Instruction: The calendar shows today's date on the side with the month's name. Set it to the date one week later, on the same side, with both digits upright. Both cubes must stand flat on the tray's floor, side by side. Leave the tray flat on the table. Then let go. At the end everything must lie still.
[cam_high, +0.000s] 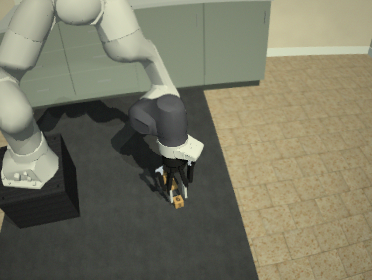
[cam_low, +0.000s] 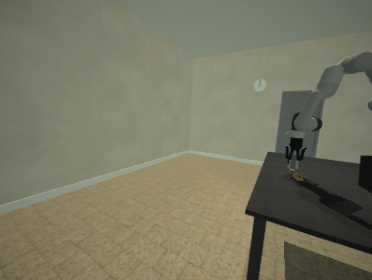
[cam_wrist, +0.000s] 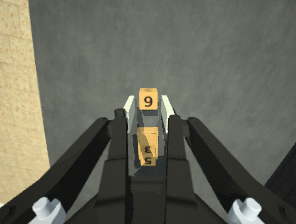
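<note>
Now: hand 60 mm above the orange calendar cube. Round my hand: orange calendar tray (20 mm behind, 110 mm to the left, 60 mm below).
</note>
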